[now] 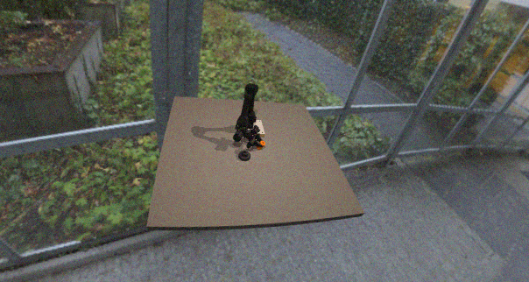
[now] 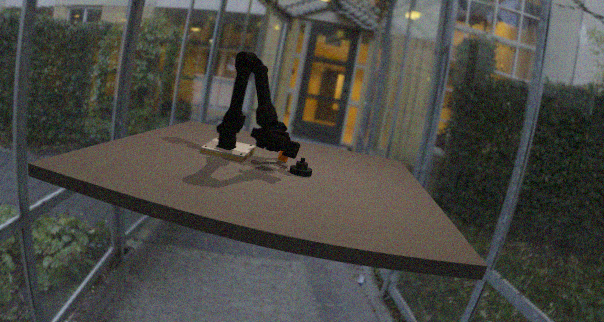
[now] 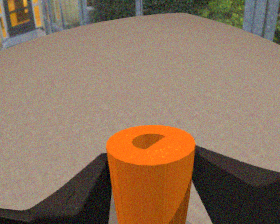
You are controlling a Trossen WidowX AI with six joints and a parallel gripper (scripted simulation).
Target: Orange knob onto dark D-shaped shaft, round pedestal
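The orange knob is 1 cm behind my gripper tip, 2 cm to the right of it and 1 cm below it. Also, from my gripper tip: dark round pedestal: 10 cm ahead, 12 cm to the right, 2 cm below.
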